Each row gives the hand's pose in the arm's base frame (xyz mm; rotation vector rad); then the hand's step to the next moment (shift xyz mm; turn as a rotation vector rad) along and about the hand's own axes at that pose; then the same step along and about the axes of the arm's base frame.
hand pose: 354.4 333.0 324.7 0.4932 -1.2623 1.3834
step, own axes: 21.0 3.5 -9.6 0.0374 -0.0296 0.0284
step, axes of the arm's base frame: -5.3 18.4 13.4 0.0061 -0.0147 0.0532
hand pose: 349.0 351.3 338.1 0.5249 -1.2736 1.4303
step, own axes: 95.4 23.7 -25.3 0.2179 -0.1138 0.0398
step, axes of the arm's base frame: -42.3 66.8 63.6 0.0229 0.0366 0.2453
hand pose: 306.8 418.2 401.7 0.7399 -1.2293 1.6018
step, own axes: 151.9 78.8 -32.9 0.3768 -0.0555 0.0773
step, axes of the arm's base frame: -125.8 76.3 93.4 -0.0922 0.0493 0.3743
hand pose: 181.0 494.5 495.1 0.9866 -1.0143 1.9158
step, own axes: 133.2 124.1 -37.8 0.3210 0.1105 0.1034
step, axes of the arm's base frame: -174.3 15.3 62.9 -0.2034 -0.0560 0.2854
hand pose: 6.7 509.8 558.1 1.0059 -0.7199 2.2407
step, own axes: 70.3 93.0 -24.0 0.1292 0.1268 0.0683
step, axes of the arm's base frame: -113.9 -28.6 19.6 -0.1255 -0.0972 0.1107
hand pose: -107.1 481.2 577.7 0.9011 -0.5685 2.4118
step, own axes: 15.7 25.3 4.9 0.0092 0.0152 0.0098
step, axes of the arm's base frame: -22.6 -17.8 9.1 -0.0101 -0.0144 0.0100
